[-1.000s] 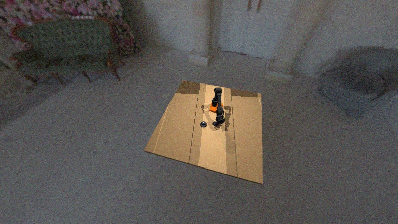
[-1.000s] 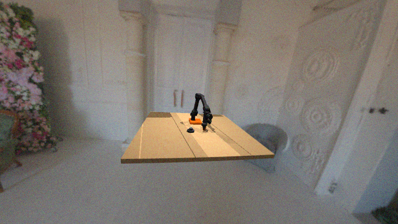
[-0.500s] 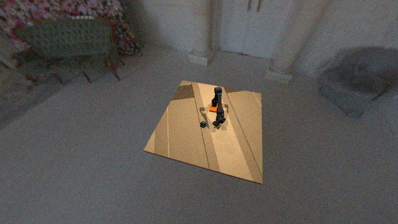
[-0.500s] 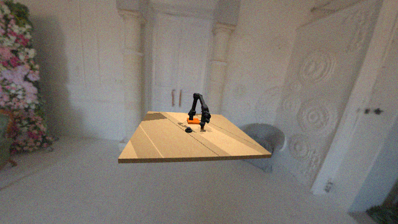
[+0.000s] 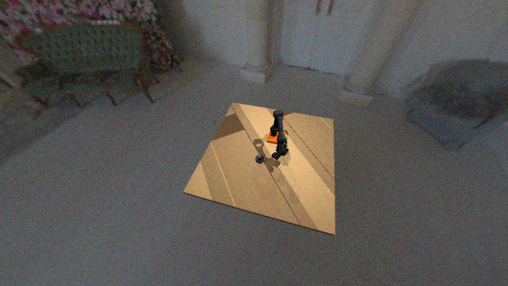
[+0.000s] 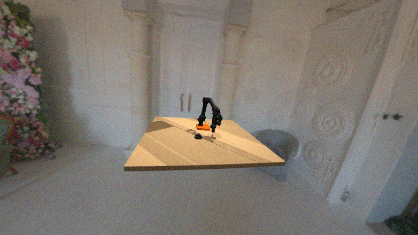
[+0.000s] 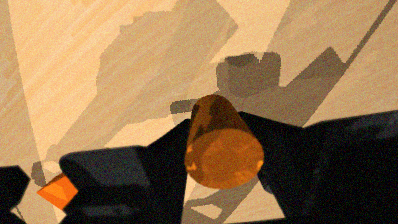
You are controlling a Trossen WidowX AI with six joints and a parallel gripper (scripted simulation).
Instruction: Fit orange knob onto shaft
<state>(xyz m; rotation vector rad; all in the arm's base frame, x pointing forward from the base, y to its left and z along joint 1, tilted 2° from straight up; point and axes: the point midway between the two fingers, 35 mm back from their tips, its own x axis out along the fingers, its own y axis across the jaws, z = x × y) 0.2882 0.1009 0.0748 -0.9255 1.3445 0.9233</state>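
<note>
Right now the pedestal with D-shaped shaft is 50 mm ahead of my gripper tip, 180 mm to the right of it and 30 mm below it. The rest, counted from my gripper tip: orange knob (30 mm above).
</note>
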